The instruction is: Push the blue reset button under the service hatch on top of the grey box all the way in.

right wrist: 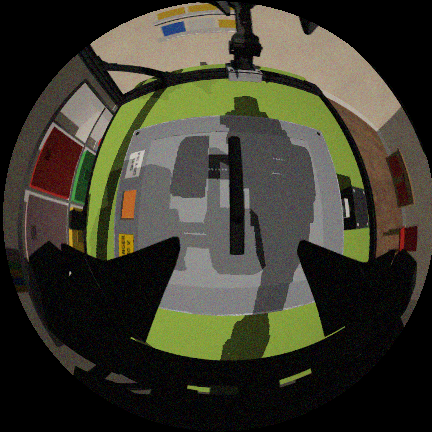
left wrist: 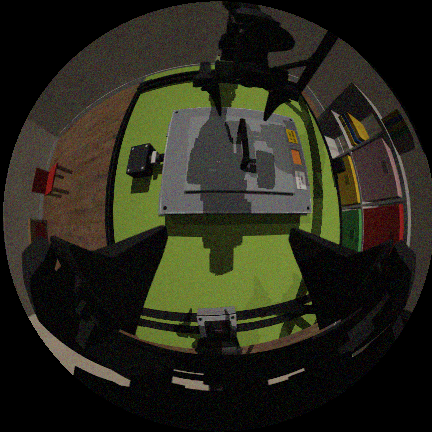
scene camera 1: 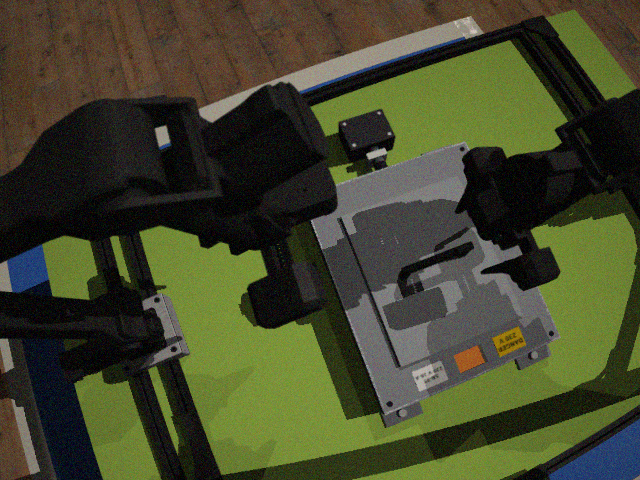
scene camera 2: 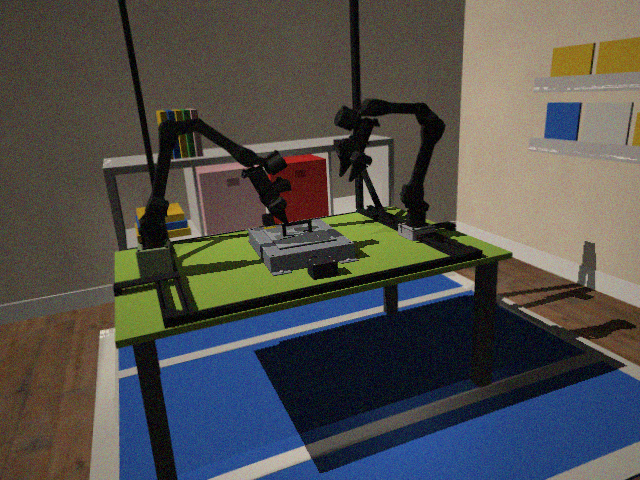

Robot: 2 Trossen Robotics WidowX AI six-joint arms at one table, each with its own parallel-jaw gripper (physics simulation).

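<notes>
The grey box (scene camera 1: 369,335) (scene camera 2: 310,255) (left wrist: 172,160) (right wrist: 327,210) lies flat on the green table. Its service hatch (scene camera 1: 413,348) (left wrist: 215,175) lies closed on top, with a raised black handle (scene camera 1: 439,256) (left wrist: 244,145) (right wrist: 236,195) standing on it. The blue reset button does not show in any view. My right gripper (scene camera 1: 470,240) (scene camera 2: 276,220) (left wrist: 242,116) (right wrist: 241,245) is open and empty, pointing down low over one end of the handle, with a finger to either side of its line. My left gripper (scene camera 2: 348,175) (left wrist: 230,233) is open and empty, high beside the box.
A small black box (scene camera 1: 367,131) (scene camera 2: 323,268) (left wrist: 140,160) (right wrist: 357,207) with a connector stands beside the grey box. White, orange (scene camera 1: 469,359) and yellow (scene camera 1: 509,341) labels lie along one box edge. Black rails border the table. A shelf unit with coloured boxes stands behind the table in scene camera 2.
</notes>
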